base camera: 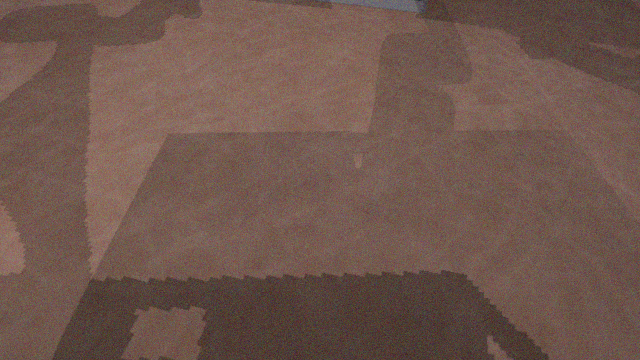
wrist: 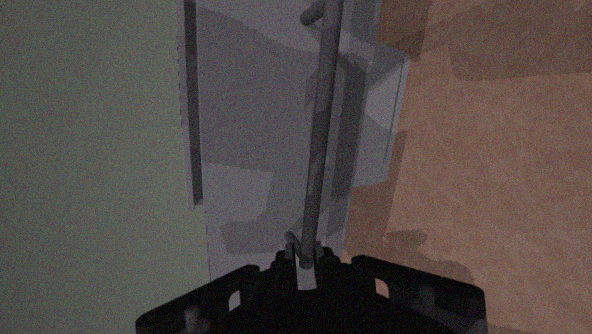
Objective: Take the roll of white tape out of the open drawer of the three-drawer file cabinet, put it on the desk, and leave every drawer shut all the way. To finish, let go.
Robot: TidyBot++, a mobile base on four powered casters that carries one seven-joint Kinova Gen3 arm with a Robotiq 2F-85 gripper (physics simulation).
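The file cabinet [base camera: 385, 5] [wrist: 250, 110] is grey. In the wrist view its face runs down the middle, with a long dark bar handle [wrist: 319, 125] in front. My gripper [wrist: 303, 254] is shut on the near end of this drawer handle, low in the wrist view. A dark narrow gap [wrist: 192, 105] runs along the left side of the grey face. A lower, lighter grey part [wrist: 380, 120] juts out at the right. I cannot tell how far each drawer is open. The roll of white tape does not show in either view.
A dull green surface [wrist: 90, 150] fills the left of the wrist view. Brown floor [base camera: 250, 90] [wrist: 500, 175] lies to the right of the cabinet and across the base view, with broad dark shadows. The cabinet's bottom edge shows at the top of the base view.
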